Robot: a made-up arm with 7 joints.
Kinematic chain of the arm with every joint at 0, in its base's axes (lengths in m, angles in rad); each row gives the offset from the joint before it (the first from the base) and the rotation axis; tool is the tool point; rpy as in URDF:
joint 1: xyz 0 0 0 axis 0.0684 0.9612 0.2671
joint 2: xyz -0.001 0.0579 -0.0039 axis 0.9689 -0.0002 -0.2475
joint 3: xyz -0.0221 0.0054 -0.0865 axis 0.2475 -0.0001 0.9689
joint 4: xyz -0.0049 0 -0.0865 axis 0.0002 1 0
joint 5: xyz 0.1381 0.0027 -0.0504 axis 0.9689 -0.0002 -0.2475
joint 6: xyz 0.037 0 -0.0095 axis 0.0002 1 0
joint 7: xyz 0.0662 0 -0.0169 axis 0.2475 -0.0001 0.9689
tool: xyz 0 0 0 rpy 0 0.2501 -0.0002
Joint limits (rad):
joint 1: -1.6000..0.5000
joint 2: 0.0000..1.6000
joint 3: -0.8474..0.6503
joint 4: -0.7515..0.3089
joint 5: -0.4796..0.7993
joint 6: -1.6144..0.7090
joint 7: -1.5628..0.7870
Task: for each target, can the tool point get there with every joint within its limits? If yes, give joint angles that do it. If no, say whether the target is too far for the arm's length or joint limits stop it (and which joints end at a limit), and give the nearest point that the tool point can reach.
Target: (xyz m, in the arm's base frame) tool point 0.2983 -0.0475 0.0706
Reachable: yes | joints -1.2430 0.6726 -0.5659 -0.2672 0.2362 0.4483 0.4917
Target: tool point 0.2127 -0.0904 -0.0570
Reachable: yes | joints -0.6854 0.3308 -0.5813 -0.2510 0.6672 -0.7527 -0.6224
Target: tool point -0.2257 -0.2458 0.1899
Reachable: no: joint limits stop it (at a limit: joint 1, joint 2, joint 3, joint 4, joint 5) | nearest point 0.0041 -0.1246 0.0985 | short by 0.275 m
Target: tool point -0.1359 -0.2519 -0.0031
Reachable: no: joint limits stop it (at a limit: joint 1, joint 2, joint 3, joint 5) | nearest point 0.0098 -0.1283 0.0688 | short by 0.204 m
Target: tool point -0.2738 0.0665 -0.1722
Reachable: no: joint limits stop it (at a limit: joint 1, joint 3, joint 4, joint 5, joint 6) | nearest point -0.1160 0.0871 -0.2583 | short by 0.181 m
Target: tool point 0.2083 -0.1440 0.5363
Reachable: no: too far | nearest point 0.1971 -0.0605 0.2218 | short by 0.326 m
